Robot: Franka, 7 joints.
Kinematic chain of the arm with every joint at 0, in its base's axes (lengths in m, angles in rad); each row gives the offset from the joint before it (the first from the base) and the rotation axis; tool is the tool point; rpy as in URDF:
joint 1: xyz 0 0 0.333 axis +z
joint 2: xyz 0 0 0 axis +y
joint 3: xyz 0 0 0.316 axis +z
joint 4: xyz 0.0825 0 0 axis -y
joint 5: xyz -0.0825 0 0.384 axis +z
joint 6: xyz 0 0 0 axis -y
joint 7: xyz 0.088 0 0 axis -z
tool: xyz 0 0 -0.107 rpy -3.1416 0 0
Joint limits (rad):
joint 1: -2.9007..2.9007
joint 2: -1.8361..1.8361
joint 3: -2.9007..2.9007
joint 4: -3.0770..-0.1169
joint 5: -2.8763..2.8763
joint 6: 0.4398..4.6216
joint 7: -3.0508..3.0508
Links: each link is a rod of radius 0.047 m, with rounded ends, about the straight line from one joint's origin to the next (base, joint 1, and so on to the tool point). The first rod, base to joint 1, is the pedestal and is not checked.
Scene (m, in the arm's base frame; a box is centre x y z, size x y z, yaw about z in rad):
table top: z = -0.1
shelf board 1: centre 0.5 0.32 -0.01 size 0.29 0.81 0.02 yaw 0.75
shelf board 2: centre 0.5 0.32 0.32 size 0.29 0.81 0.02 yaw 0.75
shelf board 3: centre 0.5 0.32 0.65 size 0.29 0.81 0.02 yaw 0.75
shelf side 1: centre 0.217 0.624 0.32 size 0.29 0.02 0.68 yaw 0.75
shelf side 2: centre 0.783 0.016 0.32 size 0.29 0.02 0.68 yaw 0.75
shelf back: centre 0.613 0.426 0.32 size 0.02 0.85 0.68 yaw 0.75
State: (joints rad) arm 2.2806 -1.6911 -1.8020 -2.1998 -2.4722 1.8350 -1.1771
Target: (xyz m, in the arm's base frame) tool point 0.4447 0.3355 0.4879
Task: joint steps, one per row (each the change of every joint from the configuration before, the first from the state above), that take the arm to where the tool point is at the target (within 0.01 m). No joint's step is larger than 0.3 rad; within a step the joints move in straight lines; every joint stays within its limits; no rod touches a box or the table.
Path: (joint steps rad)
1: -0.2108 -0.0363 -0.1218 -0.2193 0.0916 0.2727 -0.1934
2: -0.2109 -0.0362 -0.1218 -0.2193 0.0916 0.2727 -0.1934
3: -0.2108 -0.0362 -0.1218 -0.2193 0.0916 0.2727 -0.1933
4: -0.2108 -0.0363 -0.1218 -0.2193 0.0916 0.2728 -0.1934
5: 0.0542 0.0000 0.2522 0.0190 -0.0733 -0.1985 0.1547
6: 0.0543 0.0000 0.2522 0.0190 -0.0734 -0.1984 0.1547
7: 0.0542 0.0000 0.2522 0.0190 -0.0733 -0.1984 0.1547
8: 0.0543 0.0000 0.2522 0.0190 -0.0733 -0.1985 0.1547
9: 0.0542 0.0000 0.2522 0.0190 -0.0734 -0.1984 0.1547
10: 0.2360 0.0994 -0.0673 0.2490 -0.0192 -0.0023 0.0000
11: 0.2359 0.0994 -0.0673 0.2490 -0.0192 -0.0023 0.0000
12: 0.2360 0.0994 -0.0673 0.2490 -0.0193 -0.0022 0.0000

